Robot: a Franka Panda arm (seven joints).
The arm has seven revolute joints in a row. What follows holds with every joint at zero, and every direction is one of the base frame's. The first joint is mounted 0.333 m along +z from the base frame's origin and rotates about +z. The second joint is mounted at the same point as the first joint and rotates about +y. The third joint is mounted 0.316 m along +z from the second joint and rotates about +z. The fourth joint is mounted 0.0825 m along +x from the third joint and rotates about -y. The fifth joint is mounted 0.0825 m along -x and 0.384 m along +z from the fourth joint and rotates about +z. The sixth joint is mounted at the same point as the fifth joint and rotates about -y. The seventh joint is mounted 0.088 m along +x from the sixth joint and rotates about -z. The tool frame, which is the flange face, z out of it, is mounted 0.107 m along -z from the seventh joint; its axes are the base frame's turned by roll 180, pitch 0 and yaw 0 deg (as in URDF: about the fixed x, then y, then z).
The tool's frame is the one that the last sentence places.
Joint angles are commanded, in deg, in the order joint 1, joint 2, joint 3, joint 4, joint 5, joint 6, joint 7. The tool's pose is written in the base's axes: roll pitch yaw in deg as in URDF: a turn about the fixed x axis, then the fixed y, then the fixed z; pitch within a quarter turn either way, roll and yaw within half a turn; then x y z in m. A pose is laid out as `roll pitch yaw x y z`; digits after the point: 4 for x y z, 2 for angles.
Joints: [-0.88, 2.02, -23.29, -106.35, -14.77, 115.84, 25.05]
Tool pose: 169.27 -12.40 -42.40 0.5290 -0.2507 0.5122
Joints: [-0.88, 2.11, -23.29, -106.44, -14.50, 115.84, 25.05]
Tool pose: 169.43 -12.17 -42.52 0.5292 -0.2504 0.5105
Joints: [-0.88, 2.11, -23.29, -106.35, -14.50, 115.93, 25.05]
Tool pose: 169.50 -12.34 -42.51 0.5295 -0.2505 0.5115
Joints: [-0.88, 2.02, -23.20, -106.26, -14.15, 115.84, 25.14]
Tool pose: 169.90 -12.32 -42.73 0.5298 -0.2494 0.5128
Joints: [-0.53, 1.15, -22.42, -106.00, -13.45, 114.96, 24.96]
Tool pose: 170.86 -12.17 -42.04 0.5311 -0.2384 0.5214
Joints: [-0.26, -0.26, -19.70, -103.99, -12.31, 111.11, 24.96]
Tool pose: 172.05 -11.29 -40.43 0.5355 -0.2103 0.5449
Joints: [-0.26, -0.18, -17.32, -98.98, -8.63, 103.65, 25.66]
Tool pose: 174.36 -7.91 -41.17 0.5400 -0.1844 0.5737
